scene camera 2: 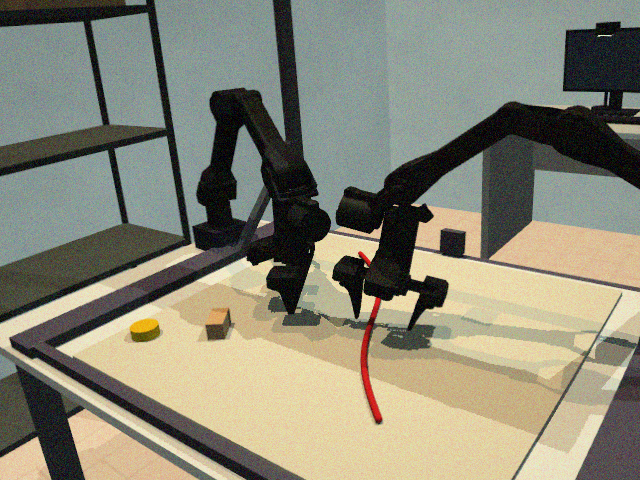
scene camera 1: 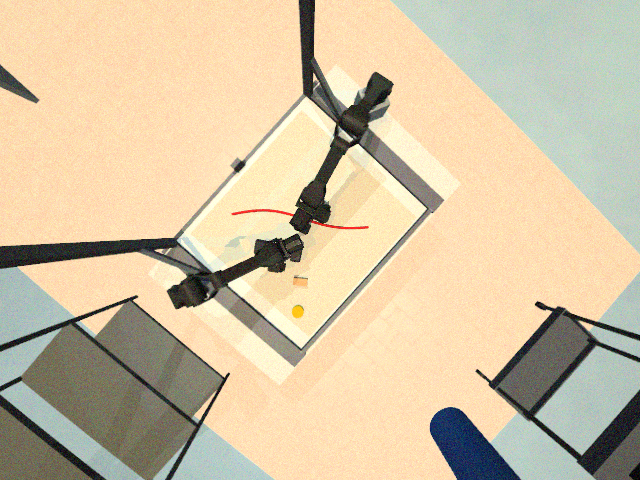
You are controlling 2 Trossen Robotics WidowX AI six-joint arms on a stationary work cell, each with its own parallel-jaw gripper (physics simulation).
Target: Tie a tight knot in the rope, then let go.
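Places are measured from the left arm's base along level axes (x back, y right, z up), in metres.
Pixels of known places: left gripper, fingertip midpoint: (scene camera 2: 382,325); right gripper, fingertip midpoint: (scene camera 2: 295,302); right arm's base at its link origin: (scene camera 2: 220,224).
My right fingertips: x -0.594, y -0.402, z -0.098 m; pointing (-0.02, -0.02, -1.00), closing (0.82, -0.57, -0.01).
For each thing: its top centre in the pictures, then the offset to it from my right fingertips.
- small brown block at its top centre: (scene camera 2: 217,315) (scene camera 1: 300,282) dz +0.031, dx +0.023, dy -0.159 m
- yellow disc at its top centre: (scene camera 2: 144,325) (scene camera 1: 297,312) dz +0.020, dx -0.041, dy -0.275 m
A red rope (scene camera 1: 263,210) (scene camera 2: 364,356) lies on the table in a shallow S curve, its two ends far apart; the left arm hides part of its middle. My left gripper (scene camera 1: 313,212) (scene camera 2: 383,322) is open, pointing down low over the rope's middle, with one finger on each side of the rope in scene camera 2. My right gripper (scene camera 1: 280,252) (scene camera 2: 291,305) points down low over the table, to the left of the rope in scene camera 2, apart from it. One of its fingertips shows clearly there; it is open and empty. In scene camera 1 the arms hide the fingertips.
A small brown block (scene camera 1: 300,281) (scene camera 2: 218,323) and a yellow disc (scene camera 1: 297,311) (scene camera 2: 144,330) lie on the table, left of the rope in scene camera 2. A dark frame (scene camera 2: 170,438) runs along the table's edges. The two wrists are close together.
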